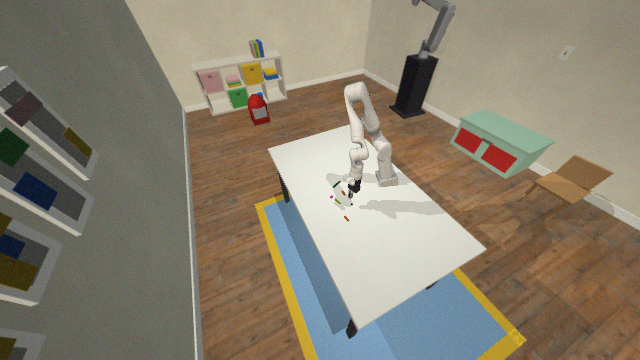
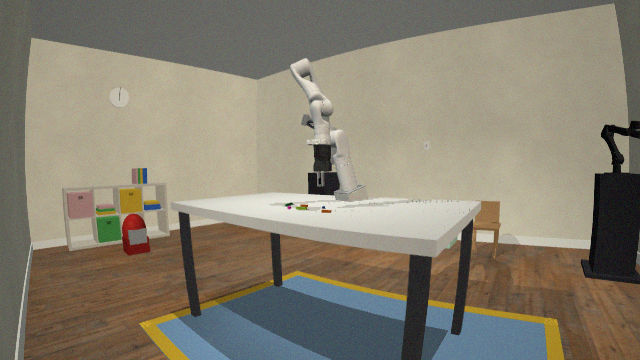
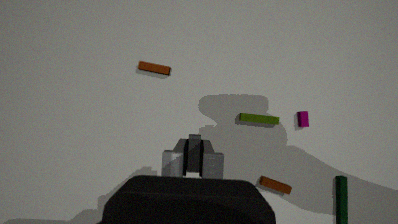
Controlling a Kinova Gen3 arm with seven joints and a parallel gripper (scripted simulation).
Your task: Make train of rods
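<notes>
My gripper is now 20 mm past the blue rod, 10 mm to the left of it and 110 mm above it. From my hand the other things lie so: grey rod 10 mm below; lime rod 60 mm ahead, 60 mm to the right, 110 mm below; magenta rod 80 mm ahead, 120 mm to the right, 110 mm below.
</notes>
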